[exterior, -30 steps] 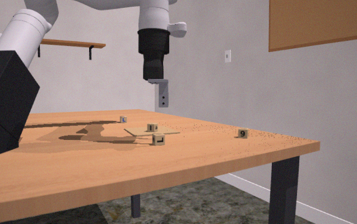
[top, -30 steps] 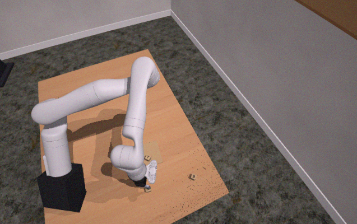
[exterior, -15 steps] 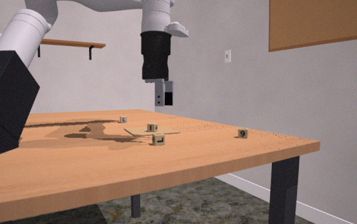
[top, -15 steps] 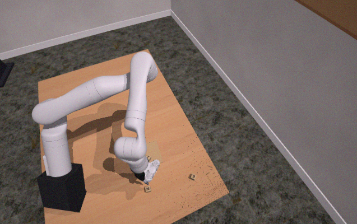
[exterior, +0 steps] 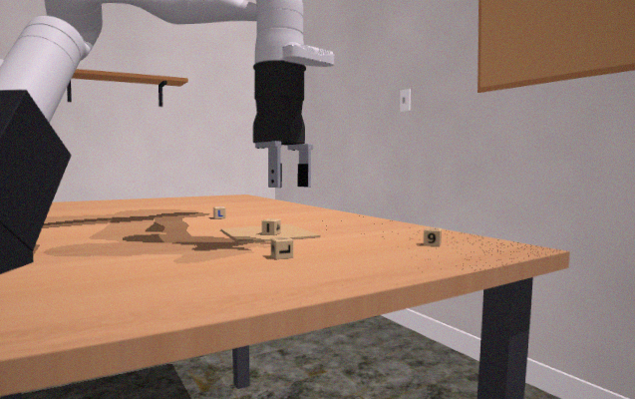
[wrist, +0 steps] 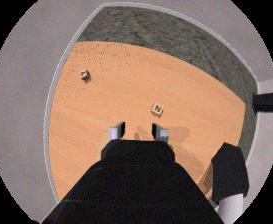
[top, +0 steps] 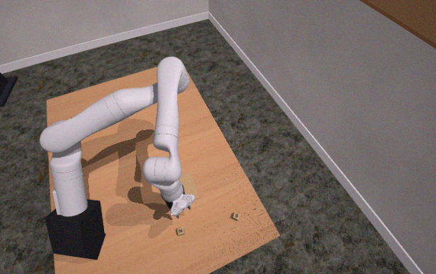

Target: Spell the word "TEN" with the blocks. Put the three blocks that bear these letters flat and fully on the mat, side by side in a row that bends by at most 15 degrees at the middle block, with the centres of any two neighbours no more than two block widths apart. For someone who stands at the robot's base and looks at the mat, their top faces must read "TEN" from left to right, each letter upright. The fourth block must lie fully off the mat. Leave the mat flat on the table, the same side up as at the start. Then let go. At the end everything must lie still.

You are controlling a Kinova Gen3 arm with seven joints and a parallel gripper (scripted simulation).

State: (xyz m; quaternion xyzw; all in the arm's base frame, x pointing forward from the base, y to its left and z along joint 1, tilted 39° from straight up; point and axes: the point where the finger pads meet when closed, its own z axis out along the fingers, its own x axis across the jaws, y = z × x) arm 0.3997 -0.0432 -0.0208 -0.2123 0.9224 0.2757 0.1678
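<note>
The mat is 1 cm behind my hand, 13 cm to the left of it and 11 cm below it.
</note>
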